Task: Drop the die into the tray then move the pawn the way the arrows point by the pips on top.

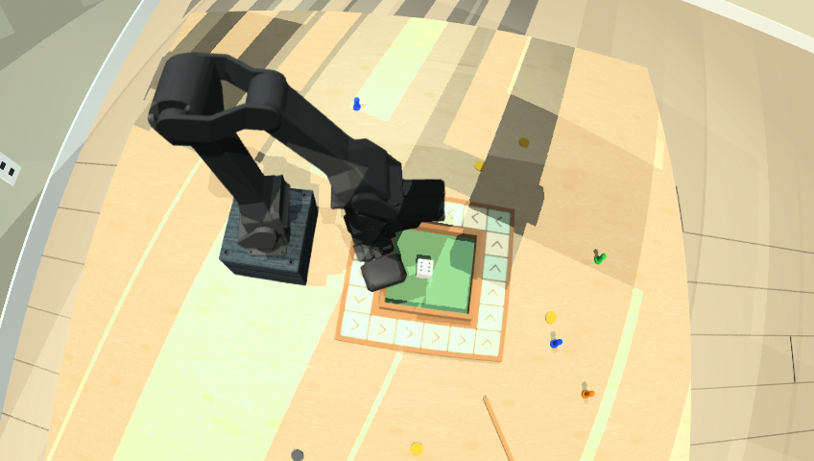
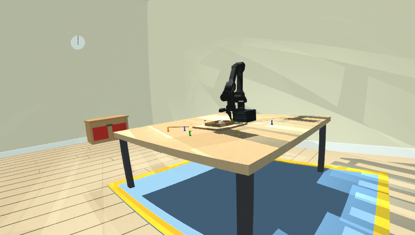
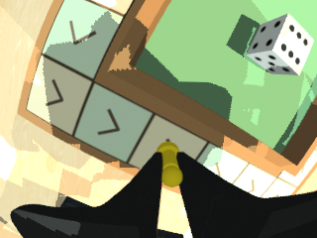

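The yellow pawn lies 10 mm above my gripper tip. Round my gripper tip: white die 90 mm ahead, 40 mm to the right; then green dice tray 100 mm ahead, 40 mm to the right, 20 mm below; then thin wooden stick 220 mm ahead, 350 mm to the right, 20 mm below.
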